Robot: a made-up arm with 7 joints. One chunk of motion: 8 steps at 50 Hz.
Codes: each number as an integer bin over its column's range. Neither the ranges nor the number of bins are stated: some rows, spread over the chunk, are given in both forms.
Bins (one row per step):
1: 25 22 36 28 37 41
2: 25 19 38 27 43 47
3: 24 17 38 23 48 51
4: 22 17 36 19 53 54
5: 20 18 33 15 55 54
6: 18 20 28 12 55 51
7: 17 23 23 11 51 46
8: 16 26 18 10 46 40
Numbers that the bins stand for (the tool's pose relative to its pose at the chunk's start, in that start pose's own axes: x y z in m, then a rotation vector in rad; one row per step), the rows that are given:
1: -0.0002 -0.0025 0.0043 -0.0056 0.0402 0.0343
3: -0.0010 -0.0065 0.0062 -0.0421 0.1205 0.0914
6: -0.0057 -0.0041 -0.0033 -0.1224 0.1716 0.0914
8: -0.0073 0.0006 -0.0129 -0.1370 0.1059 0.0286
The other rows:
2: -0.0002 -0.0049 0.0062 -0.0129 0.0840 0.0686
4: -0.0025 -0.0065 0.0043 -0.0713 0.1570 0.1086
5: -0.0041 -0.0057 0.0014 -0.1005 0.1716 0.1086
7: -0.0065 -0.0017 -0.0081 -0.1297 0.1424 0.0629

